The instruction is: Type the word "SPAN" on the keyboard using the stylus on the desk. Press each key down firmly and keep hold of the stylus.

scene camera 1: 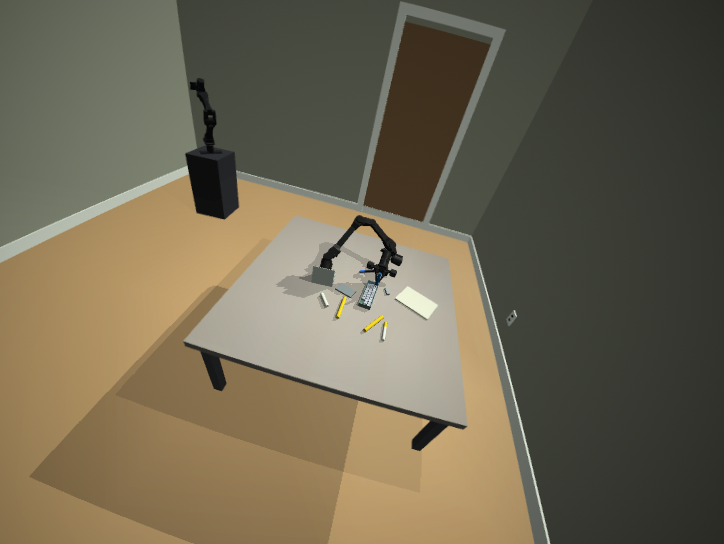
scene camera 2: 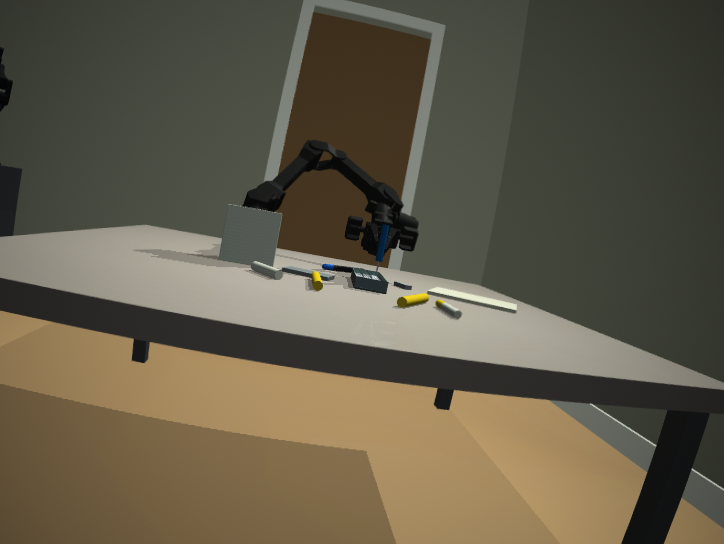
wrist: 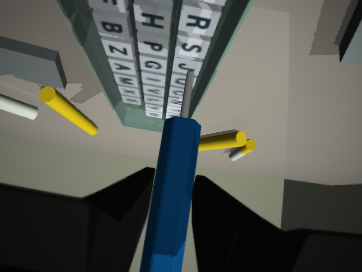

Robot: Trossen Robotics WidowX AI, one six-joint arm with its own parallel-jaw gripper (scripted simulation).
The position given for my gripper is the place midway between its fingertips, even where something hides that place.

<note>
I see my gripper [scene camera 2: 380,250].
My gripper shows as well in the wrist view [wrist: 174,180].
</note>
